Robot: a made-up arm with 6 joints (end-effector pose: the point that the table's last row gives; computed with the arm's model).
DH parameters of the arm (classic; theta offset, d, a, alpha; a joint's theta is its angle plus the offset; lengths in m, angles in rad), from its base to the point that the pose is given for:
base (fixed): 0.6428 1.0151 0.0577 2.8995
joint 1: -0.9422 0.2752 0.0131 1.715
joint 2: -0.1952 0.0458 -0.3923 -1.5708
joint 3: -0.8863 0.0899 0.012 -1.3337
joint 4: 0 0.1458 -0.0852 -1.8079
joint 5: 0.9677 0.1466 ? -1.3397
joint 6: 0 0.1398 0.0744 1.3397
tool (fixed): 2.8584 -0.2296 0 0
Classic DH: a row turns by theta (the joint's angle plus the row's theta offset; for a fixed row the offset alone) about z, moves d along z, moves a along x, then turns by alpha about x.
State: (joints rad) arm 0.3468 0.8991 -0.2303 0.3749 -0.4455 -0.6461
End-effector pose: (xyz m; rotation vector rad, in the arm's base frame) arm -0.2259 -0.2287 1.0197 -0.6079 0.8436 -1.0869
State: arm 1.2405 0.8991 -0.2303 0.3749 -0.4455 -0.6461
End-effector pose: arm -0.3238 0.0745 0.9453 -0.0047 1.0433 -1.8151
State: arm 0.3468 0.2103 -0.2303 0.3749 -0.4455 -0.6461
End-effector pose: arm -0.2482 -0.3373 0.7548 0.0429 0.9143 -0.7639
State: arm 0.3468 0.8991 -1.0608 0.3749 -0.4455 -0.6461
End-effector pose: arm -0.1834 -0.3215 1.1056 -0.9655 1.1715 -0.3167
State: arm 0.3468 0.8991 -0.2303 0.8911 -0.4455 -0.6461
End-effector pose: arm -0.1863 -0.1991 1.0579 -0.2550 1.2418 -1.2615
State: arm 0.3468 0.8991 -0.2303 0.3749 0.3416 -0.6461
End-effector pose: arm -0.1453 -0.4486 1.1041 -0.7065 1.0420 -0.2716
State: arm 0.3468 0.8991 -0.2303 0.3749 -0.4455 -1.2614
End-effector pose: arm -0.1904 -0.1233 1.1091 -0.5015 1.4162 -1.3550
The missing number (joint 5, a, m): 0.1094
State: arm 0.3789 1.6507 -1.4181 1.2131 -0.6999 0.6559
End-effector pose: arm -0.0849 -0.1517 1.1771 -1.4086 1.0481 -0.3899
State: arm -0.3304 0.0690 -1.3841 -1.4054 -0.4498 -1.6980
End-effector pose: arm 0.1585 -0.6973 0.6412 -0.6210 -0.1092 0.7204
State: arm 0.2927 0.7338 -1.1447 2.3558 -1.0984 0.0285
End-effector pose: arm -0.0547 -0.2024 0.9635 -1.0554 2.0941 -1.4266
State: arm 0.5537 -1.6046 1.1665 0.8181 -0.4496 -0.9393
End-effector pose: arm 0.0062 0.0070 0.4530 -2.4280 -1.7060 -0.2968
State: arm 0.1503 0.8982 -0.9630 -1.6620 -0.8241 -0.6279
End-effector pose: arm -0.0078 -0.4954 0.9122 -0.7017 -0.7765 0.5832
